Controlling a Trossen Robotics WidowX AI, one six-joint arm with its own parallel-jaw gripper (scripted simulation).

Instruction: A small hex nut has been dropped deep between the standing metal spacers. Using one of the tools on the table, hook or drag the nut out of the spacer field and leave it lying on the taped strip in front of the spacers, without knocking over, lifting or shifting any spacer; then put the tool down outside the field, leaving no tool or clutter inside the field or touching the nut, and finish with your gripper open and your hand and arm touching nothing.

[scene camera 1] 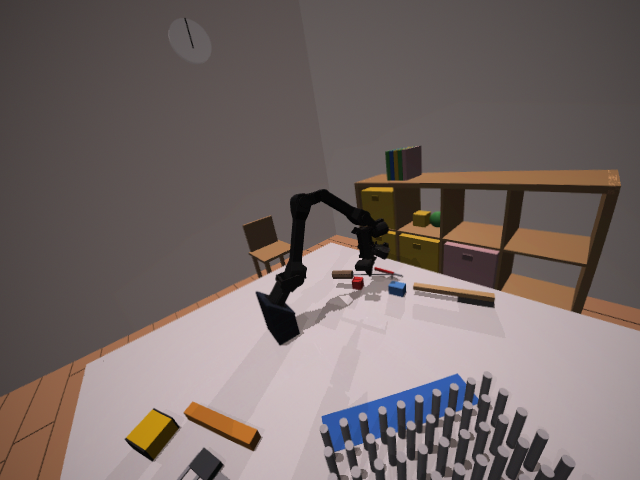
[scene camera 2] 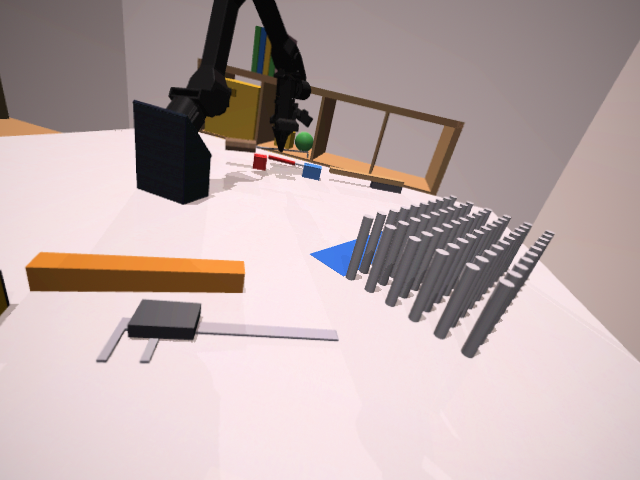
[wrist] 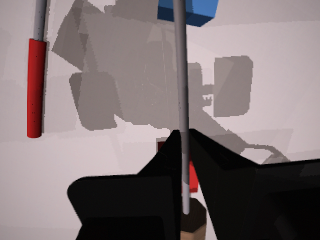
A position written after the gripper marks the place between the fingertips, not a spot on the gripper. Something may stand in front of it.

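The gripper point(scene camera 2: 280, 151) can be seen from scene camera 1 point(scene camera 1: 370, 275) and from the wrist view point(wrist: 183, 135) as well. A wooden brush point(scene camera 1: 485, 299) is also visible in scene camera 2 point(scene camera 2: 382, 183), while in the wrist view the brush is out of frame. Scene camera 2 shows an orange bar point(scene camera 2: 48, 271) and a dark-bodied flat tool point(scene camera 2: 165, 319); the tool is out of frame in the wrist view. A blue taped strip point(scene camera 1: 370, 409) is part of the scene too, and scene camera 2 shows the strip as well point(scene camera 2: 338, 257).
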